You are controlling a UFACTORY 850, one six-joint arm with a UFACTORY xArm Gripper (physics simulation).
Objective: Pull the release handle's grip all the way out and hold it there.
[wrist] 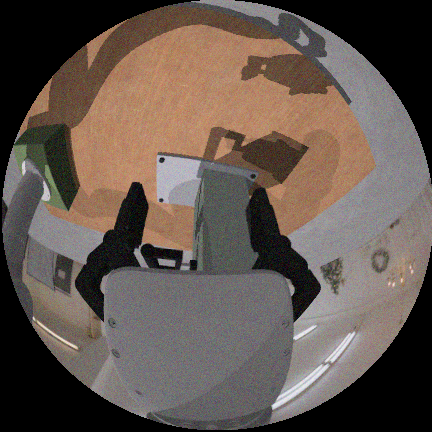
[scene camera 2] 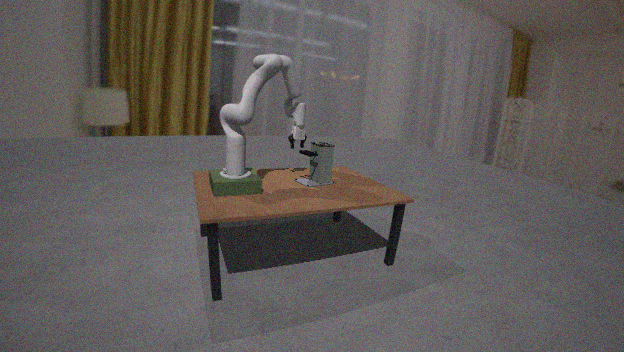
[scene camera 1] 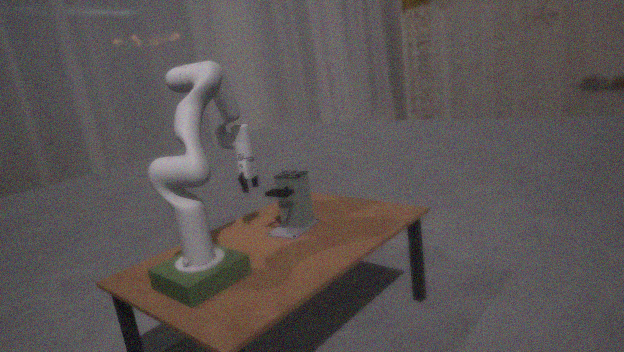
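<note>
The release handle's black grip is a small open loop sticking out from the side of an upright grey-green housing. The housing stands on a pale base plate. How far the grip is pulled out is hard to tell. My gripper is open and empty, pointing down. In both scene views it hangs up and to the left of the grip, apart from it. In the wrist view the grip shows near the left finger's base, partly hidden by the gripper body.
The wooden table carries the housing and a green block under the arm's base. Shadows of the arm and housing fall on the table. The housing's top stands close to the gripper's height.
</note>
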